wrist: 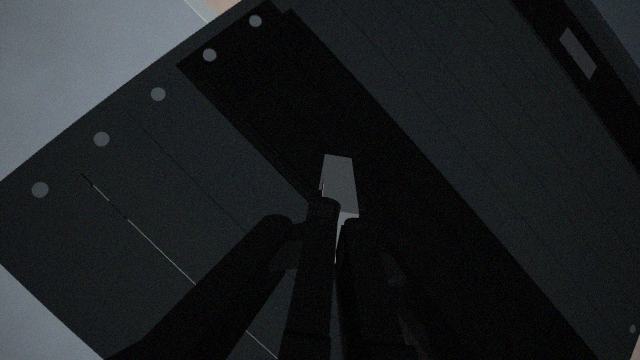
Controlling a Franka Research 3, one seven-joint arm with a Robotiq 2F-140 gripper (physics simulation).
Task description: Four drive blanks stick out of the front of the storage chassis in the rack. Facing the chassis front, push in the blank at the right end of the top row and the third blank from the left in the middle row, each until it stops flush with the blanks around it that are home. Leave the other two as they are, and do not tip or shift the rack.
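The rack front (pixel 480 165) fills most of the wrist view, running diagonally, with dark grey panels. The black band between the panels, which seems to be the storage chassis front (pixel 320 100), runs from the upper left to the lower right. It is too dark to tell single drive blanks, or which stick out. My gripper (pixel 334 177) is shut and empty, its pale fingertip pad in front of the band, near its left edge. Whether it touches the chassis cannot be told. The gripper's dark fingers and links hide the lower middle.
Round pale dots (pixel 101 139) line the rack's upper left edge. Dark panels (pixel 165 190) with thin seams lie left of the band. A second black strip at the upper right bears a pale grey patch (pixel 578 53). Blue-grey background (pixel 75 55) shows beyond the rack's left edge.
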